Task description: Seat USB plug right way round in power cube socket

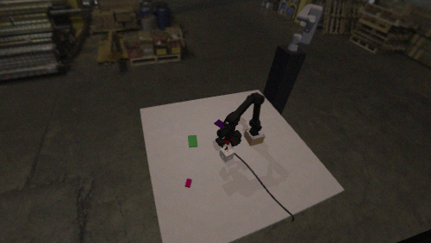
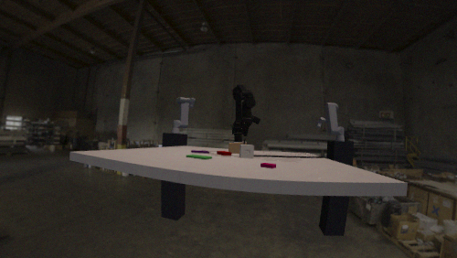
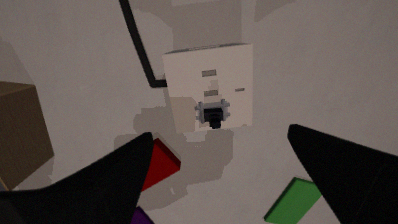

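Now: the USB plug 40 mm below my gripper tip. Also, from my gripper tip: green block (200 mm ahead, 210 mm to the right, 120 mm below); then red block (80 mm behind, 140 mm to the right, 120 mm below); then socket (10 mm to the right, 60 mm below).
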